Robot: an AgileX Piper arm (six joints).
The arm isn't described. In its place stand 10 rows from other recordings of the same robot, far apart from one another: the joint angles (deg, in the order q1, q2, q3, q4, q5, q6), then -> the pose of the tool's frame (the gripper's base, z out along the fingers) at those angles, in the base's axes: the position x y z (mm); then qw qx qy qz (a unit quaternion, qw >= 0).
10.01, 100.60, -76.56, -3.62, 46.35, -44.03 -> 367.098 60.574 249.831 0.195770 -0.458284 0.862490 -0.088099
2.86, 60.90, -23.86, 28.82, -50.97, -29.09 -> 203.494 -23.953 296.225 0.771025 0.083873 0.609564 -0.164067
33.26, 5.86, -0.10, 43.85, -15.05, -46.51 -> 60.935 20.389 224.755 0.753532 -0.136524 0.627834 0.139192
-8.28, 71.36, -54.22, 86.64, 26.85, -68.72 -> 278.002 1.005 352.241 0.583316 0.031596 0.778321 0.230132
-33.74, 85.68, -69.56, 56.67, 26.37, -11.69 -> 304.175 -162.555 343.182 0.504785 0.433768 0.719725 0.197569
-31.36, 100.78, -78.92, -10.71, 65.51, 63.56 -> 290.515 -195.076 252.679 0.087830 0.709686 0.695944 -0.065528
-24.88, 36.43, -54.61, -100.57, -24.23, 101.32 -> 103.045 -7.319 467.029 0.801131 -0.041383 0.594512 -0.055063
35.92, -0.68, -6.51, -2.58, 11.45, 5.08 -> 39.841 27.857 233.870 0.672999 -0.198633 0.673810 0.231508
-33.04, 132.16, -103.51, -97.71, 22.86, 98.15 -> 429.711 -321.274 196.654 0.489988 0.335014 0.740772 -0.314539
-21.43, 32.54, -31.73, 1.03, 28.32, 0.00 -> 106.610 -41.011 310.486 0.535625 0.160288 0.823834 -0.093332
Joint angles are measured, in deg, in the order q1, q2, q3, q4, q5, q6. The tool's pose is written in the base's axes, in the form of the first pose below.
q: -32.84 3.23 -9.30 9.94 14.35 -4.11
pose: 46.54 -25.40 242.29 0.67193 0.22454 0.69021 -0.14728
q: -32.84 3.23 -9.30 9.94 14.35 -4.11
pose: 46.54 -25.40 242.29 0.67193 0.22454 0.69021 -0.14728
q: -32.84 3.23 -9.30 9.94 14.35 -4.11
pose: 46.54 -25.40 242.29 0.67193 0.22454 0.69021 -0.14728
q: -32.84 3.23 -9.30 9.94 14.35 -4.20
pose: 46.54 -25.40 242.29 0.67182 0.22400 0.69039 -0.14781
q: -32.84 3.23 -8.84 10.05 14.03 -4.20
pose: 46.97 -25.73 240.13 0.67108 0.22518 0.69089 -0.14705
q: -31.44 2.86 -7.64 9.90 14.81 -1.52
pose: 48.02 -24.67 232.26 0.66581 0.23471 0.69779 -0.12125
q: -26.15 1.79 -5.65 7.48 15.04 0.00
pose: 49.61 -20.93 221.14 0.66161 0.20266 0.71533 -0.09753
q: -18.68 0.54 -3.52 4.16 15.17 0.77
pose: 51.26 -15.51 209.51 0.65758 0.14633 0.73543 -0.07296
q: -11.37 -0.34 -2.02 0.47 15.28 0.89
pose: 52.37 -10.33 201.31 0.65412 0.08281 0.74971 -0.05656
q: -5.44 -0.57 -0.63 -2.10 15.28 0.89
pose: 53.67 -5.99 193.38 0.64767 0.03170 0.76016 -0.04089
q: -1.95 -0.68 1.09 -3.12 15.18 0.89
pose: 54.72 -3.16 183.53 0.63834 0.00340 0.76923 -0.02817
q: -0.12 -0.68 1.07 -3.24 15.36 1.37
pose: 54.73 -1.48 183.37 0.63770 -0.00621 0.77009 -0.01620
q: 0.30 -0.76 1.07 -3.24 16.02 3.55
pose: 54.46 -1.13 182.42 0.63400 0.00586 0.77331 -0.00196
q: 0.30 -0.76 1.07 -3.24 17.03 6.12
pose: 54.13 -1.22 180.85 0.62706 0.02369 0.77852 0.01173
